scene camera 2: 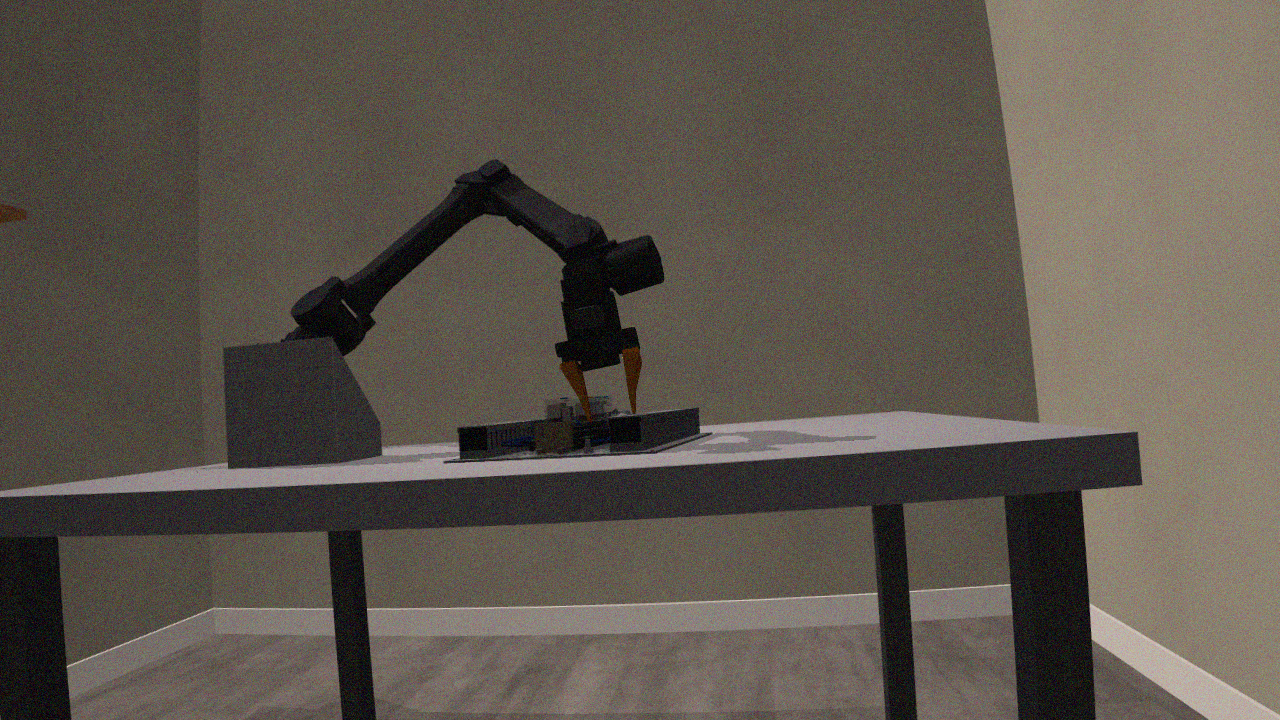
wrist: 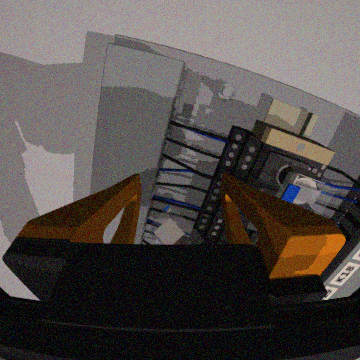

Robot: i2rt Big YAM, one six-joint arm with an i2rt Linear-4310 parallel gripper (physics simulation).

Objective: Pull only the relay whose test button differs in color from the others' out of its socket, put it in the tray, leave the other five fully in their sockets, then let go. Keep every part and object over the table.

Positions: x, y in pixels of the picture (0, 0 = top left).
Labels:
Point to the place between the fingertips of my gripper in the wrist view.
180, 181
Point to a beige end block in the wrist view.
At 265, 132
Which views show my gripper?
Scene camera 2 and the wrist view: all of them.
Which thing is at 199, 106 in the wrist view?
A panel.

